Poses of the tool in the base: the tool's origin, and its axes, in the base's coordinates. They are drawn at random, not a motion.
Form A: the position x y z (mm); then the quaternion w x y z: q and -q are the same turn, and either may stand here.
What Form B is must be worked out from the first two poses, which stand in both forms.
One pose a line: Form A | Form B
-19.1 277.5 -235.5 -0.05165 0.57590 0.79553 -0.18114 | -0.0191 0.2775 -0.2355 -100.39 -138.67 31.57
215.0 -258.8 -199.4 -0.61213 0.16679 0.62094 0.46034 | 0.2150 -0.2588 -0.1994 -22.04 -82.07 -60.84
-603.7 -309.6 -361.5 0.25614 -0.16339 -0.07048 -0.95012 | -0.6037 -0.3096 -0.3615 -25.41 -10.96 -147.75
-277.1 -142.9 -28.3 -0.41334 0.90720 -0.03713 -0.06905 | -0.2771 -0.1429 -0.0283 -130.68 5.35 9.95
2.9 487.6 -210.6 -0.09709 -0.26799 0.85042 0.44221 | 0.0029 0.4876 -0.2106 45.47 -144.28 -75.02
